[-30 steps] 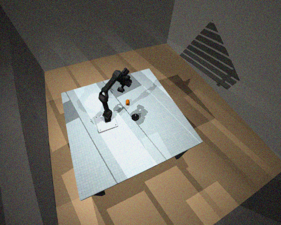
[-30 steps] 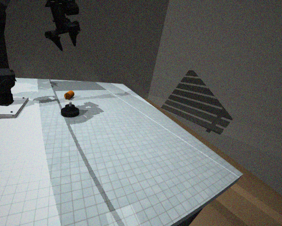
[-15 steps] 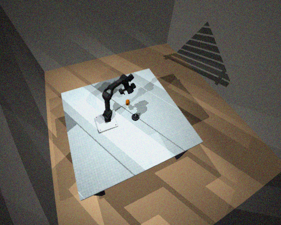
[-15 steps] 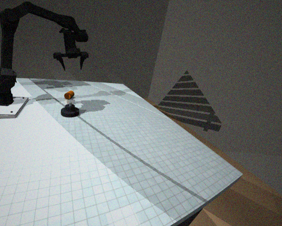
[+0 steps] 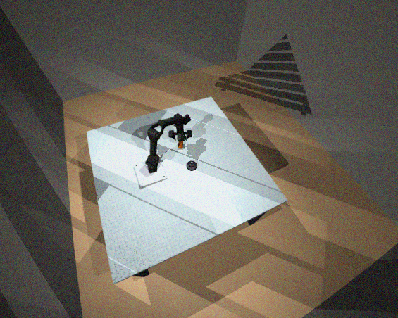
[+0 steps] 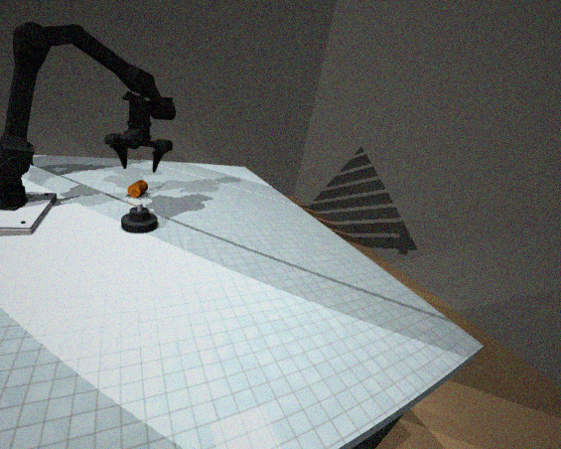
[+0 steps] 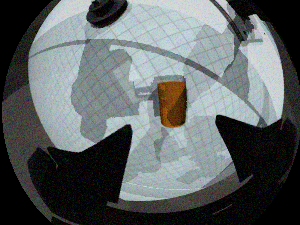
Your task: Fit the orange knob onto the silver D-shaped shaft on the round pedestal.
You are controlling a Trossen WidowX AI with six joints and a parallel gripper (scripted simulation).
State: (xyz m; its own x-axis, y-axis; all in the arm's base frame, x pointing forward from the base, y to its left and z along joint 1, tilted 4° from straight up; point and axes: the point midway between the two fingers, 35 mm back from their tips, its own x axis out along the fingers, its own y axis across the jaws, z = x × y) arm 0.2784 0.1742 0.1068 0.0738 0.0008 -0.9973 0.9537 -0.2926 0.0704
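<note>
Right now the orange knob is 10 mm behind my gripper tip, 10 mm to the right of it and 60 mm below it. From my gripper tip the other things lie so: dark round pedestal 20 mm ahead, 230 mm to the right, 50 mm below.
</note>
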